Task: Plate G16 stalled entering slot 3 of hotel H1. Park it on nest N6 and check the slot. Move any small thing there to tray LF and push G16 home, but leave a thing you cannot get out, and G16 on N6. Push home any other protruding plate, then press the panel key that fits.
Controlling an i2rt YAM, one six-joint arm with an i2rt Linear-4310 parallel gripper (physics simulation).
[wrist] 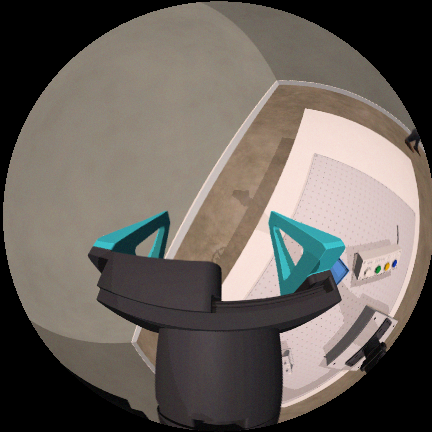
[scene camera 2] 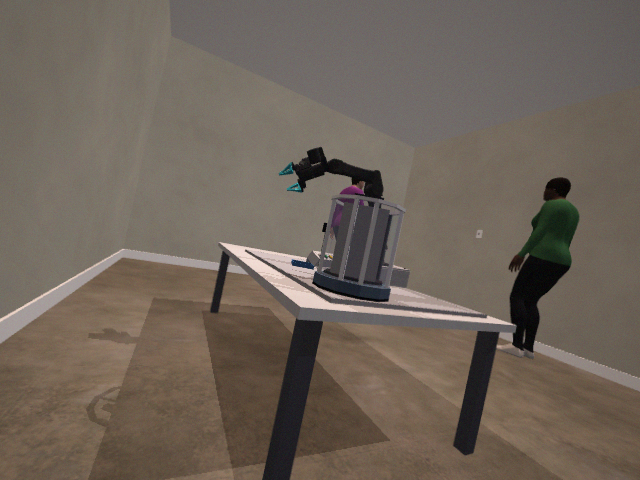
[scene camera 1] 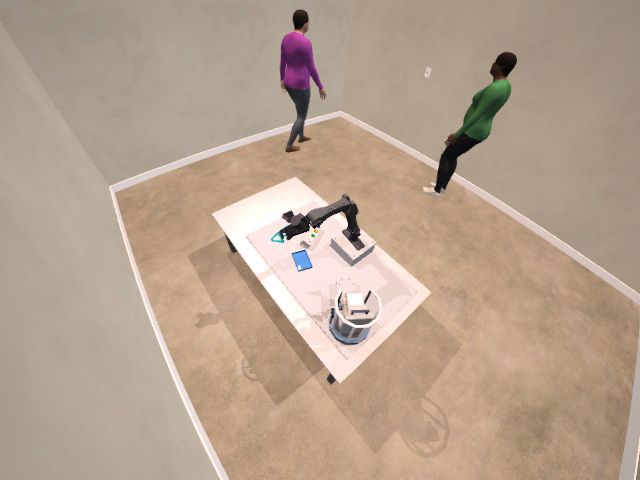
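Seen in the pictures: gripper, between the fingertips: (wrist: pixel 218 216) (scene camera 2: pixel 282 182) (scene camera 1: pixel 274 237); arm's base, origin of its link: (scene camera 1: pixel 353 239).
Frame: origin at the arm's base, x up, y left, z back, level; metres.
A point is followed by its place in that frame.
My gripper (scene camera 1: pixel 278 236) @(x 0.292, y -0.058, z -0.570 m) (scene camera 2: pixel 283 181) @(x 0.292, y -0.058, z -0.570 m) (wrist: pixel 218 216) @(x 0.292, y -0.058, z -0.570 m) is open and empty, with teal fingers, high above the table's far left part. A round caged stand (scene camera 1: pixel 350 338) @(x 0.003, y 0.557, z -0.446 m) (scene camera 2: pixel 351 287) @(x -0.065, y 0.579, z -0.426 m) with a blue base and tall grey blocks inside stands at the table's near end; its slots and any plates cannot be made out. A blue tray (scene camera 1: pixel 301 260) @(x -0.090, y -0.078, z -0.385 m) (scene camera 2: pixel 302 264) @(x -0.078, y -0.001, z -0.405 m) (wrist: pixel 340 271) @(x -0.090, y -0.122, z -0.341 m) lies mid-table; its label is unreadable. The key panel (scene camera 1: pixel 316 239) @(x -0.090, y -0.189, z -0.191 m) (wrist: pixel 375 256) @(x -0.012, y -0.211, z -0.265 m) has white, green, yellow and blue keys. A small pale fixture (wrist: pixel 287 361) @(x -0.033, y 0.209, z -0.249 m) shows low in the wrist view. Plate G16 and nest N6 cannot be identified.
The arm's grey base box (scene camera 1: pixel 353 255) @(x -0.005, y 0.115, z -0.086 m) stands at the table's right edge, near the panel. A person in magenta (scene camera 1: pixel 297 62) (scene camera 2: pixel 352 191) stands beyond the table. A person in green (scene camera 1: pixel 488 108) (scene camera 2: pixel 550 227) stands at the right. A perforated board (wrist: pixel 345 200) @(x -0.093, y -0.342, z -0.443 m) covers much of the table.
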